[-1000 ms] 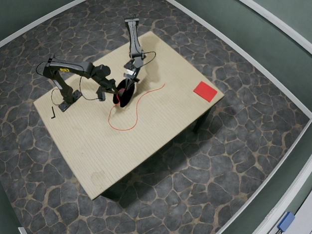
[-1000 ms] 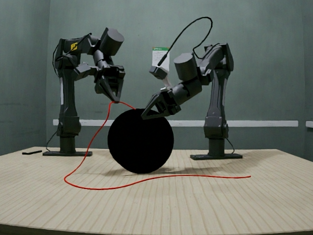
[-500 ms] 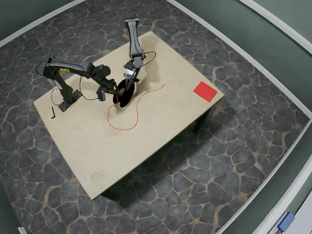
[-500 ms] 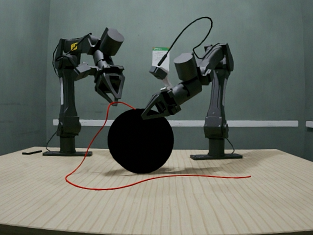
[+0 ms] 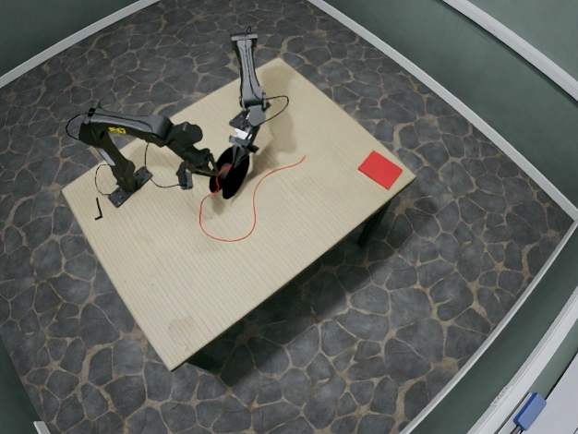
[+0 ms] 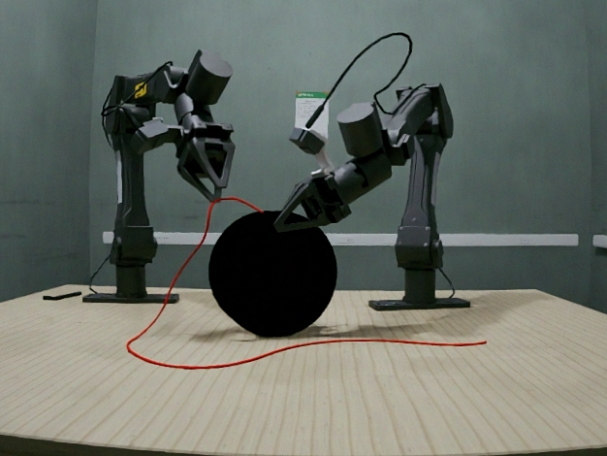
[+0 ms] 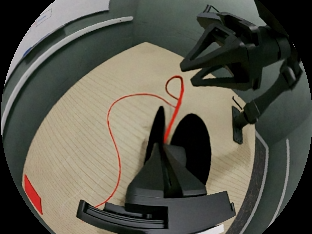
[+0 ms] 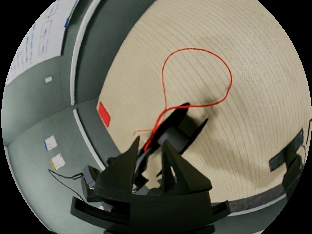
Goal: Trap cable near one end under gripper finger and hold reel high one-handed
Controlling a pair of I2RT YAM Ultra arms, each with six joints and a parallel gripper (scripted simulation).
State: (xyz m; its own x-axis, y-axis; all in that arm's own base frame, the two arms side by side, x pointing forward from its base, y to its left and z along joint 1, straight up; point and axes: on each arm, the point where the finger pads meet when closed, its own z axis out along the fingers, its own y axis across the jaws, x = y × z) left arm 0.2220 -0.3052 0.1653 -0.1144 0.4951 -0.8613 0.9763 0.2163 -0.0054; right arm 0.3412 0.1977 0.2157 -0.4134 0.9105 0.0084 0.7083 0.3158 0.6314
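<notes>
My left hand is 70 mm above the black reel, 20 mm past it and 10 mm to the left of it. From my left hand the other things lie so: flat red square: 500 mm to the left, 270 mm ahead, 160 mm below; small black hex key: 510 mm to the right, 260 mm behind, 160 mm below.
</notes>
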